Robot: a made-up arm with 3 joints. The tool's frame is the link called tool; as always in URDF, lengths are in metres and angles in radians. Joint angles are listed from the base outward.
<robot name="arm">
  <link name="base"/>
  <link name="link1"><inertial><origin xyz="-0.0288 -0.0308 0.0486"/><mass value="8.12"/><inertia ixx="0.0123" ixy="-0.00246" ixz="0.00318" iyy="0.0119" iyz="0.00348" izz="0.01"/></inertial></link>
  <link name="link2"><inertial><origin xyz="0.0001 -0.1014 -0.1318"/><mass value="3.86"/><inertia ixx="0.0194" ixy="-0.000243" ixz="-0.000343" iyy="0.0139" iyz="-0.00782" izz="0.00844"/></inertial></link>
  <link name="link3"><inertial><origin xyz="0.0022 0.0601 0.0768"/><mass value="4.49"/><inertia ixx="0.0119" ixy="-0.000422" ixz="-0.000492" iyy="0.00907" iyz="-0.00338" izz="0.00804"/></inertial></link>
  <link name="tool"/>
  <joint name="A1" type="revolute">
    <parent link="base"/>
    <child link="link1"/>
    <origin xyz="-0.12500 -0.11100 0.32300" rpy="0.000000 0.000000 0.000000"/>
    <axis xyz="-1 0 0"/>
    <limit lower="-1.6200" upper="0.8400"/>
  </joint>
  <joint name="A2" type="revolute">
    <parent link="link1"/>
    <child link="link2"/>
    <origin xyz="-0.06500 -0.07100 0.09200" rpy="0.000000 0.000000 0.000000"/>
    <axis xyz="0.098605 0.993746 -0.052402"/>
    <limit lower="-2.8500" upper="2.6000"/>
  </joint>
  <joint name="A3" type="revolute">
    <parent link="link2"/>
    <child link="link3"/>
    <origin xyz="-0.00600 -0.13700 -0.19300" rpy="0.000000 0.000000 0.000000"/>
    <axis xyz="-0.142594 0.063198 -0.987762"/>
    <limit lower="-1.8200" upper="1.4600"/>
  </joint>
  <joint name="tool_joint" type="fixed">
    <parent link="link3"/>
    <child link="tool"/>
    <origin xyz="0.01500 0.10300 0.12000" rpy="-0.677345 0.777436 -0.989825"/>
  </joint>
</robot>
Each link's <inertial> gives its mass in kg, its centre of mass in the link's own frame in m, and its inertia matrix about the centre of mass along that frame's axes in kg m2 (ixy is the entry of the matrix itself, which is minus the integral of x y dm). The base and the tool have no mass. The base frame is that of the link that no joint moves.
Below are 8 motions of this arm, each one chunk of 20 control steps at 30 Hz.
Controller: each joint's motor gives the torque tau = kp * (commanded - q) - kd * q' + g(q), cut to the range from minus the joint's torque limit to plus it. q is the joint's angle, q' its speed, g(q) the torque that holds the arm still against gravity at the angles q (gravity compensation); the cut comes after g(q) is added. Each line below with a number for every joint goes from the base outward.
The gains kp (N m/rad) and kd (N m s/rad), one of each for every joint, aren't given. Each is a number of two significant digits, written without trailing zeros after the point. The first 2 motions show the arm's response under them.
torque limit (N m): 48 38 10
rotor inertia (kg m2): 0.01 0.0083 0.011
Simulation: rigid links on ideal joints. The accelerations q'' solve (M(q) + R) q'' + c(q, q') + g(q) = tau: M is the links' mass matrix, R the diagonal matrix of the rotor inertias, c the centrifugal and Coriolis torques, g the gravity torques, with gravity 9.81 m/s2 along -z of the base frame. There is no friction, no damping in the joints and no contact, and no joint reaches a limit. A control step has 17 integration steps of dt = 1/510 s. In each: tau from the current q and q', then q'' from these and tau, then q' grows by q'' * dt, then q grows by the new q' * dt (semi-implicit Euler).
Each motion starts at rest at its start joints. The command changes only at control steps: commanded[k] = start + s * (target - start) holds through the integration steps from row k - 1 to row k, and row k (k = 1, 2, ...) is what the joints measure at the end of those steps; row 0 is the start. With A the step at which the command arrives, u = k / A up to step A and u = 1 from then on. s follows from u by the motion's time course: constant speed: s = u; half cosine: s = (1 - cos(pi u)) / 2; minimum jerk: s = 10 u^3 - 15 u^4 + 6 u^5; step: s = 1 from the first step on.
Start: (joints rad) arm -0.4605 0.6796 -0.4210
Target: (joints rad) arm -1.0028 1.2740 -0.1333
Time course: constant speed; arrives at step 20
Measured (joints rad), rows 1 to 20:
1: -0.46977 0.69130 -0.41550
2: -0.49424 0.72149 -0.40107
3: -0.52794 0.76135 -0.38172
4: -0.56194 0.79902 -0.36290
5: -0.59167 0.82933 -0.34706
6: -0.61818 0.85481 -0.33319
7: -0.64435 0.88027 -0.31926
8: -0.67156 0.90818 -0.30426
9: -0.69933 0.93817 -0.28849
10: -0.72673 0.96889 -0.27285
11: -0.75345 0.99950 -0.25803
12: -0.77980 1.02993 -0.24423
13: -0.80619 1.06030 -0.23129
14: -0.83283 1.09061 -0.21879
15: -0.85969 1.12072 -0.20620
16: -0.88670 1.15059 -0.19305
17: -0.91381 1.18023 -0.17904
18: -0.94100 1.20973 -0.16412
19: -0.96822 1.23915 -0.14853
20: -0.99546 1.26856 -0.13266
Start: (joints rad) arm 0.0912 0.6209 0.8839
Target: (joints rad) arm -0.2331 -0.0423 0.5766
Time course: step
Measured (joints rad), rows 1 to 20:
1: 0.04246 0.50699 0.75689
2: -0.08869 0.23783 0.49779
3: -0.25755 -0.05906 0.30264
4: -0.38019 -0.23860 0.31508
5: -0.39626 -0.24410 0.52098
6: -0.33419 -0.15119 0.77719
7: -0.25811 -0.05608 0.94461
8: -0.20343 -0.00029 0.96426
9: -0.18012 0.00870 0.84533
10: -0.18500 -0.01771 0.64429
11: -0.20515 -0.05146 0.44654
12: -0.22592 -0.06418 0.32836
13: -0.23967 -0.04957 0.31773
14: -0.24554 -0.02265 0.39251
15: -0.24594 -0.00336 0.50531
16: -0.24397 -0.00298 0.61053
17: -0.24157 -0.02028 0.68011
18: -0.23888 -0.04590 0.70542
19: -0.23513 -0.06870 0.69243
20: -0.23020 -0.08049 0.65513
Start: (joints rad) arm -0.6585 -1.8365 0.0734
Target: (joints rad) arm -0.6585 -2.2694 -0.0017
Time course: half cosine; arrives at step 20
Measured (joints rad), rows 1 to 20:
1: -0.65879 -1.83734 0.07302
2: -0.65994 -1.84114 0.07124
3: -0.66212 -1.84981 0.06704
4: -0.66481 -1.86406 0.06020
5: -0.66720 -1.88364 0.05143
6: -0.66867 -1.90801 0.04209
7: -0.66895 -1.93658 0.03373
8: -0.66809 -1.96875 0.02760
9: -0.66625 -2.00372 0.02430
10: -0.66368 -2.04050 0.02368
11: -0.66063 -2.07799 0.02492
12: -0.65740 -2.11499 0.02687
13: -0.65427 -2.15037 0.02837
14: -0.65153 -2.18304 0.02858
15: -0.64941 -2.21205 0.02715
16: -0.64808 -2.23660 0.02421
17: -0.64761 -2.25611 0.02027
18: -0.64793 -2.27019 0.01603
19: -0.64890 -2.27866 0.01219
20: -0.65028 -2.28150 0.00930

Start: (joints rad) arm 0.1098 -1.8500 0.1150
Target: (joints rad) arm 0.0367 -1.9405 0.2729
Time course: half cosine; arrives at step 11
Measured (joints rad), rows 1 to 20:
1: 0.10928 -1.85078 0.11546
2: 0.10694 -1.85411 0.11808
3: 0.10171 -1.86120 0.12555
4: 0.09352 -1.87171 0.14029
5: 0.08314 -1.88433 0.16310
6: 0.07172 -1.89770 0.19254
7: 0.06040 -1.91085 0.22517
8: 0.05020 -1.92302 0.25658
9: 0.04198 -1.93343 0.28252
10: 0.03642 -1.94115 0.29976
11: 0.03395 -1.94525 0.30657
12: 0.03438 -1.94573 0.30301
13: 0.03642 -1.94409 0.29147
14: 0.03850 -1.94216 0.27636
15: 0.03950 -1.94086 0.26278
16: 0.03916 -1.94013 0.25472
17: 0.03781 -1.93953 0.25377
18: 0.03608 -1.93886 0.25883
19: 0.03458 -1.93826 0.26700
20: 0.03372 -1.93805 0.27491

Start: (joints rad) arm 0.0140 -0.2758 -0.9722
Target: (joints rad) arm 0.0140 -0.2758 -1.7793
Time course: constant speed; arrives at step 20
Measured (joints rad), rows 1 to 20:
1: 0.01397 -0.27610 -0.97855
2: 0.01390 -0.27688 -1.00021
3: 0.01384 -0.27771 -1.04036
4: 0.01382 -0.27788 -1.09642
5: 0.01384 -0.27699 -1.16164
6: 0.01388 -0.27526 -1.22769
7: 0.01391 -0.27349 -1.28712
8: 0.01392 -0.27249 -1.33534
9: 0.01392 -0.27267 -1.37157
10: 0.01394 -0.27383 -1.39863
11: 0.01397 -0.27533 -1.42165
12: 0.01399 -0.27649 -1.44625
13: 0.01400 -0.27686 -1.47681
14: 0.01396 -0.27635 -1.51538
15: 0.01389 -0.27523 -1.56133
16: 0.01378 -0.27401 -1.61196
17: 0.01369 -0.27324 -1.66351
18: 0.01363 -0.27327 -1.71251
19: 0.01365 -0.27412 -1.75678
20: 0.01375 -0.27543 -1.79596

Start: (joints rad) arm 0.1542 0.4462 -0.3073
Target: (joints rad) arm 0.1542 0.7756 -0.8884
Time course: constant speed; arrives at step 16
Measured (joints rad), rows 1 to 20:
1: 0.15317 0.45008 -0.31093
2: 0.15055 0.46200 -0.32478
3: 0.14739 0.48198 -0.35362
4: 0.14530 0.50748 -0.39857
5: 0.14549 0.53538 -0.45649
6: 0.14814 0.56330 -0.52079
7: 0.15230 0.59000 -0.58358
8: 0.15650 0.61505 -0.63808
9: 0.15944 0.63823 -0.68047
10: 0.16053 0.65935 -0.71070
11: 0.15990 0.67833 -0.73206
12: 0.15807 0.69550 -0.74977
13: 0.15567 0.71169 -0.76924
14: 0.15326 0.72801 -0.79459
15: 0.15131 0.74551 -0.82779
16: 0.15017 0.76482 -0.86852
17: 0.15198 0.78102 -0.91044
18: 0.15683 0.78999 -0.94251
19: 0.16166 0.79293 -0.95614
20: 0.16393 0.79215 -0.94900

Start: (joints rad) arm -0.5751 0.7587 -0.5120
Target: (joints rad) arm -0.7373 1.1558 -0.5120
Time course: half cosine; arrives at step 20
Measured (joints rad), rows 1 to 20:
1: -0.57560 0.75952 -0.51173
2: -0.57779 0.76323 -0.51057
3: -0.58253 0.77179 -0.50826
4: -0.58979 0.78585 -0.50523
5: -0.59888 0.80501 -0.50245
6: -0.60903 0.82842 -0.50086
7: -0.61981 0.85531 -0.50100
8: -0.63103 0.88498 -0.50289
9: -0.64260 0.91671 -0.50608
10: -0.65440 0.94961 -0.50989
11: -0.66621 0.98267 -0.51360
12: -0.67780 1.01491 -0.51660
13: -0.68894 1.04544 -0.51852
14: -0.69941 1.07351 -0.51930
15: -0.70896 1.09846 -0.51917
16: -0.71735 1.11975 -0.51853
17: -0.72433 1.13696 -0.51781
18: -0.72968 1.14976 -0.51738
19: -0.73322 1.15791 -0.51740
20: -0.73481 1.16129 -0.51787

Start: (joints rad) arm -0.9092 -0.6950 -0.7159
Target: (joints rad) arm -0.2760 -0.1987 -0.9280
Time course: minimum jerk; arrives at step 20
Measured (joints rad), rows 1 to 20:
1: -0.90901 -0.69478 -0.71590
2: -0.90745 -0.69302 -0.71597
3: -0.90198 -0.68707 -0.71651
4: -0.88955 -0.67414 -0.71857
5: -0.86780 -0.65271 -0.72387
6: -0.83568 -0.62299 -0.73426
7: -0.79352 -0.58647 -0.75104
8: -0.74262 -0.54505 -0.77432
9: -0.68489 -0.50053 -0.80283
10: -0.62262 -0.45436 -0.83419
11: -0.55832 -0.40783 -0.86549
12: -0.49465 -0.36225 -0.89389
13: -0.43427 -0.31902 -0.91713
14: -0.37969 -0.27965 -0.93383
15: -0.33317 -0.24571 -0.94363
16: -0.29649 -0.21857 -0.94712
17: -0.27079 -0.19929 -0.94569
18: -0.25634 -0.18827 -0.94120
19: -0.25231 -0.18503 -0.93551
20: -0.25658 -0.18796 -0.93012

